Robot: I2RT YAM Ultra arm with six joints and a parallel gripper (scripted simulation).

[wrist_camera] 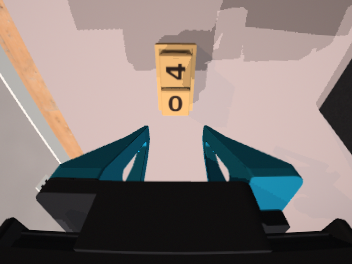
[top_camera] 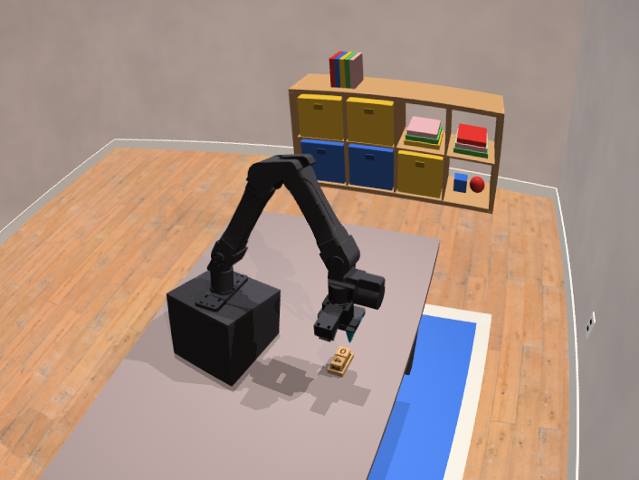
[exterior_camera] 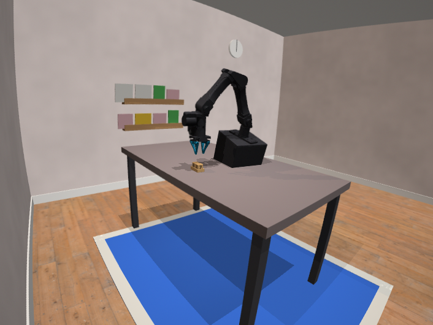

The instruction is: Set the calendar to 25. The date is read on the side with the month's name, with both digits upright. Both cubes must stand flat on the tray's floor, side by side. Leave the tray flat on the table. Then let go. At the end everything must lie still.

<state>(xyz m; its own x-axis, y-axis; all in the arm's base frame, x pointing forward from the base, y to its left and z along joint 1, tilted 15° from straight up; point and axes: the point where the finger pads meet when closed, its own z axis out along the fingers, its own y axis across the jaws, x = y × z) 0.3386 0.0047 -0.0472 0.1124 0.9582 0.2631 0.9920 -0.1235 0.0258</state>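
Right now the wooden digit cube is 80 mm below my hand. Round my hand: tray: 100 mm below, 20 mm to the right.
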